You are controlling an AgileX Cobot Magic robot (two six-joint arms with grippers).
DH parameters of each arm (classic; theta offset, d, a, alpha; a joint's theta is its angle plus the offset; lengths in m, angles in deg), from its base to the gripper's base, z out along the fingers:
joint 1: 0 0.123 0 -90
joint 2: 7.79 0 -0.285 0
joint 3: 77.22 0 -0.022 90
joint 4: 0 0.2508 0 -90
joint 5: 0 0 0.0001 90
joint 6: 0 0.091 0 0
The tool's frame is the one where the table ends.
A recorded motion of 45 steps. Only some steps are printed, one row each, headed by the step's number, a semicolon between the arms.
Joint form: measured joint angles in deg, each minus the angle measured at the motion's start. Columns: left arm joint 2, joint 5, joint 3, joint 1, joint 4, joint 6; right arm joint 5, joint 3, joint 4, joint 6, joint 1, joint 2.
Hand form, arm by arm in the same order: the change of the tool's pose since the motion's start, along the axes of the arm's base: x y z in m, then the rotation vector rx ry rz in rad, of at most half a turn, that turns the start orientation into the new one. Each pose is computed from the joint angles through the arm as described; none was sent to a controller.
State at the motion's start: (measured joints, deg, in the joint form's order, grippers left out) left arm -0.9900 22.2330 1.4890 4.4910 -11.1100 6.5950; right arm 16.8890 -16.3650 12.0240 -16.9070 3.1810 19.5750
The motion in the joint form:
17: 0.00 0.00 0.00 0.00 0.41 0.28; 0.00 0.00 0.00 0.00 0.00 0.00
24: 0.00 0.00 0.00 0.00 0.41 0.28; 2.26 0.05 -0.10 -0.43 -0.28 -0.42
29: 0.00 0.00 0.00 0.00 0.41 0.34; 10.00 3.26 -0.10 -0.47 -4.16 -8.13
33: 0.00 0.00 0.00 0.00 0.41 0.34; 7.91 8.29 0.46 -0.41 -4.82 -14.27
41: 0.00 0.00 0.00 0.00 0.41 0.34; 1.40 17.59 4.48 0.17 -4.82 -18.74
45: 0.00 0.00 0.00 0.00 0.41 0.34; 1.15 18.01 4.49 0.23 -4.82 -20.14
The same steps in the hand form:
17: 0.0000 0.0002 0.0000 0.0118 0.0006 -0.0009; 0.0000 0.0000 0.0000 0.0000 0.0000 0.0000
24: 0.0000 0.0002 0.0000 0.0118 0.0006 -0.0009; -0.0020 0.0001 -0.0031 -0.0109 0.0311 0.0053
29: 0.0000 0.0002 0.0000 0.0128 0.0006 -0.0012; -0.0214 -0.0028 -0.0235 -0.0138 0.0849 -0.0342
33: 0.0000 0.0002 0.0000 0.0128 0.0006 -0.0012; -0.0292 -0.0035 -0.0432 -0.0017 0.0300 -0.0523
41: 0.0000 0.0002 0.0000 0.0128 0.0006 -0.0012; -0.0288 -0.0037 -0.0830 0.0807 0.0049 -0.0756
45: 0.0000 0.0002 0.0000 0.0128 0.0006 -0.0012; -0.0299 -0.0037 -0.0838 0.0821 -0.0163 -0.0762

